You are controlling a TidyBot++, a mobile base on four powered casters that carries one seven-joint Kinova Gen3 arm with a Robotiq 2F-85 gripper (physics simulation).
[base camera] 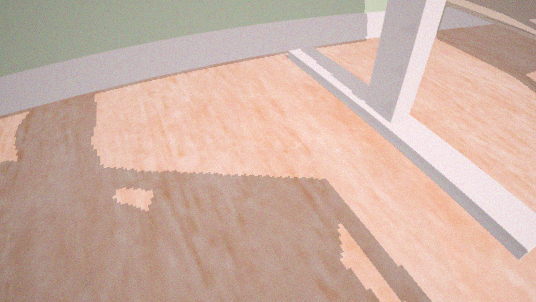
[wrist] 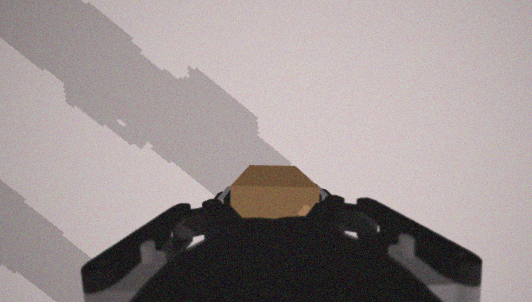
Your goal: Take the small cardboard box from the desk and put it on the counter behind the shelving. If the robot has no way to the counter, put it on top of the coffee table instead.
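Frame: origin at the arm's base, x left, y down, z back, level; millimetres.
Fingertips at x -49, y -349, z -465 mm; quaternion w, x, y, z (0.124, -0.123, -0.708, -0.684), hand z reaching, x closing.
Pixels of each thing's top centre, then the offset from my fingertips to it. "spot": a spot on its surface instead. Level surfaces: height alone.
- small cardboard box, top centre: [wrist: 274, 238] dx +2, dy -65, dz +5 mm
- pale desk top, surface height: dy +25 mm
- white leg, surface spot: [base camera: 400, 60] spot: dx -162, dy +596, dz -121 mm
- wooden floor, surface height: dy +746 mm
The small cardboard box [wrist: 274, 200] is brown and shows at the lower middle of the wrist view, upright between the fingertips. My gripper [wrist: 271, 194] is shut on it, with one fingertip against its left side and one against its right side. The lower part of the box is hidden behind the dark gripper body. The pale desk top [wrist: 400, 100] fills the background of the wrist view, with grey shadow bands across its left half. The counter, the shelving and the coffee table cannot be made out in these views.
In the base camera view a white leg [base camera: 400, 60] rises from a long white foot bar [base camera: 465, 175] on the wooden floor [base camera: 210, 120], at the right. A green wall [base camera: 150, 25] with a grey baseboard [base camera: 200, 50] runs across the back.
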